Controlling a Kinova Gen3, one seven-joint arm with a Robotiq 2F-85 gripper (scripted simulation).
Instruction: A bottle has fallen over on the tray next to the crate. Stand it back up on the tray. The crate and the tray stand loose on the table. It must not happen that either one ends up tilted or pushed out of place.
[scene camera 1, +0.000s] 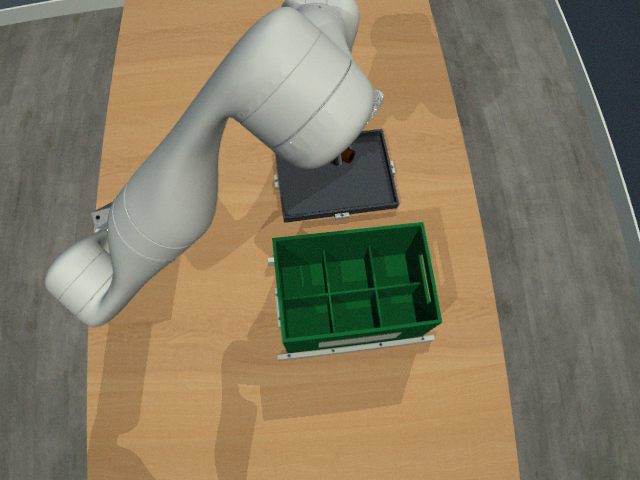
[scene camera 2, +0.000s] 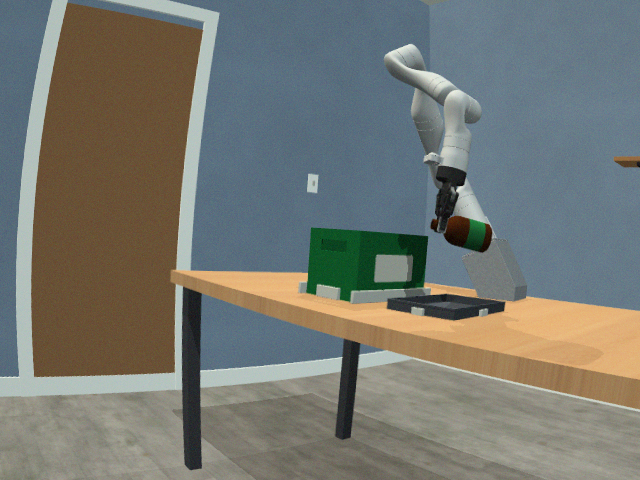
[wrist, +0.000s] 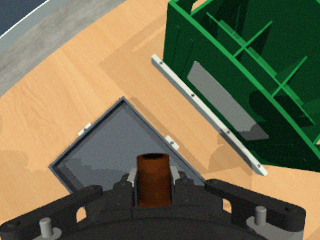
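Scene:
My gripper (scene camera 2: 439, 232) sits 1290 mm from the lens, and a green crate (scene camera 2: 352, 260) is at the same distance, 1290 mm from the lens. There's a tray (scene camera 2: 464, 306) as well, and that one's 1330 mm from the lens.

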